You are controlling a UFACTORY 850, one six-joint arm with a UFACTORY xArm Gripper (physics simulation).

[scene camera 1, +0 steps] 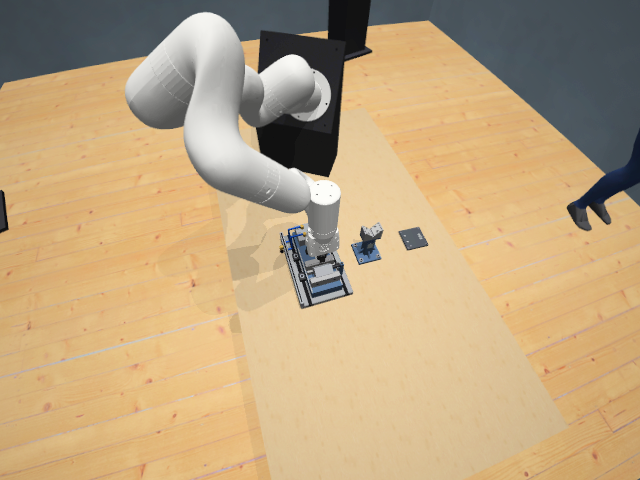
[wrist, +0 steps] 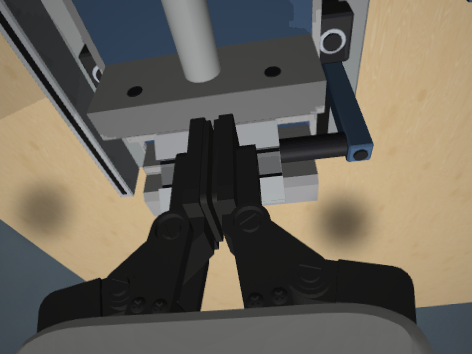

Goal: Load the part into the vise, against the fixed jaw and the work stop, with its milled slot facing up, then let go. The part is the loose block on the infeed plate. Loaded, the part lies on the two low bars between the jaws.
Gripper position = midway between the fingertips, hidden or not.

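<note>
The wrist camera shows the gripper point(wrist: 219, 141) together with a part point(wrist: 264, 135) and a work stop point(wrist: 353, 135).
</note>
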